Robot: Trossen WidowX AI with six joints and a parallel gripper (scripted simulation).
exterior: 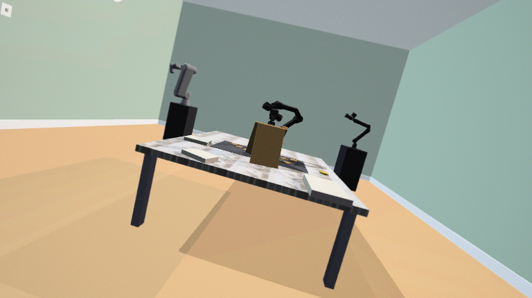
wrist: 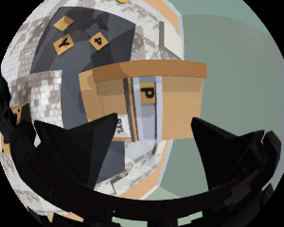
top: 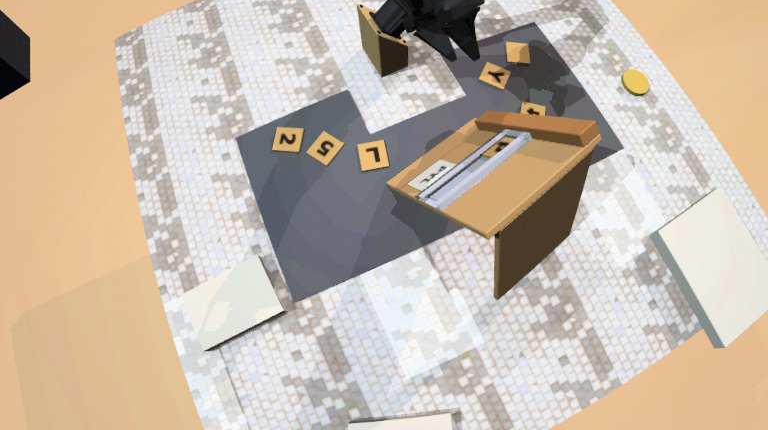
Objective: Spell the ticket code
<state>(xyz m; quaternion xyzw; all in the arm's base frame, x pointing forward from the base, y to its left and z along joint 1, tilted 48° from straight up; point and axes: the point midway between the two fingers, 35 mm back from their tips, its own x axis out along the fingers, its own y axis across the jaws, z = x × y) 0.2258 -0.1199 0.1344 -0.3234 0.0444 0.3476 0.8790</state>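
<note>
The Y tile lies 27 cm below my gripper tip, 17 cm to the left of it and 9 cm behind it. The rest, counted from my gripper tip: white ticket (18 cm below, 9 cm to the right, 9 cm ahead); P tile (12 cm ahead, 11 cm below, 2 cm to the left); dark mat (27 cm below, 5 cm behind, 3 cm to the right).
</note>
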